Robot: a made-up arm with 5 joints. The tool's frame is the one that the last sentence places.
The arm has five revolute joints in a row. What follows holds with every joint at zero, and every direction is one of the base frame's.
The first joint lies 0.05 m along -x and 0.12 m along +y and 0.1 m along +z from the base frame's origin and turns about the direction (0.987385, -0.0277, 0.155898).
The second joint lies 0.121 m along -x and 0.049 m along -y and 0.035 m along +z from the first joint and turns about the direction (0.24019, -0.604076, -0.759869).
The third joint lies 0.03 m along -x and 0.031 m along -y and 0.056 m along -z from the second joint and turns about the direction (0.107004, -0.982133, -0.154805).
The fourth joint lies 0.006 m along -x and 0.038 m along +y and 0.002 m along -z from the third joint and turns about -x.
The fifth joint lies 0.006 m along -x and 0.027 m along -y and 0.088 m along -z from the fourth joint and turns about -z.
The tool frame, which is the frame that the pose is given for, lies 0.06 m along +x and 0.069 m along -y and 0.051 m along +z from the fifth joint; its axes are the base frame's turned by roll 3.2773, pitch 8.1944 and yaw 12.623 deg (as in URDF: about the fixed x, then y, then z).
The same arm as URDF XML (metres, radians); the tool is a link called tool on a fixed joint. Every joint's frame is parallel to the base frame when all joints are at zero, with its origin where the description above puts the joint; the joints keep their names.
<robot name="arm">
  <joint name="joint 1" type="continuous">
    <parent link="base_link"/>
    <child link="link1"/>
    <origin xyz="-0.05 0.12 0.1" rpy="0 0 0"/>
    <axis xyz="0.987385 -0.0277 0.155898"/>
  </joint>
  <joint name="joint 2" type="continuous">
    <parent link="link1"/>
    <child link="link2"/>
    <origin xyz="-0.121 -0.049 0.035" rpy="0 0 0"/>
    <axis xyz="0.24019 -0.604076 -0.759869"/>
  </joint>
  <joint name="joint 3" type="continuous">
    <parent link="link2"/>
    <child link="link3"/>
    <origin xyz="-0.03 -0.031 -0.056" rpy="0 0 0"/>
    <axis xyz="0.107004 -0.982133 -0.154805"/>
  </joint>
  <joint name="joint 4" type="continuous">
    <parent link="link3"/>
    <child link="link4"/>
    <origin xyz="-0.006 0.038 -0.002" rpy="0 0 0"/>
    <axis xyz="-1 0 0"/>
  </joint>
  <joint name="joint 5" type="continuous">
    <parent link="link4"/>
    <child link="link5"/>
    <origin xyz="-0.006 -0.027 -0.088" rpy="0 0 0"/>
    <axis xyz="0 0 -1"/>
  </joint>
  <joint name="tool_joint" type="fixed">
    <parent link="link5"/>
    <child link="tool"/>
    <origin xyz="0.06 -0.069 0.051" rpy="0.0572 0.143 0.2203"/>
  </joint>
  <link name="base_link"/>
  <link name="link1"/>
  <link name="link2"/>
  <link name="link3"/>
  <link name="link4"/>
  <link name="link5"/>
  <link name="tool"/>
</robot>

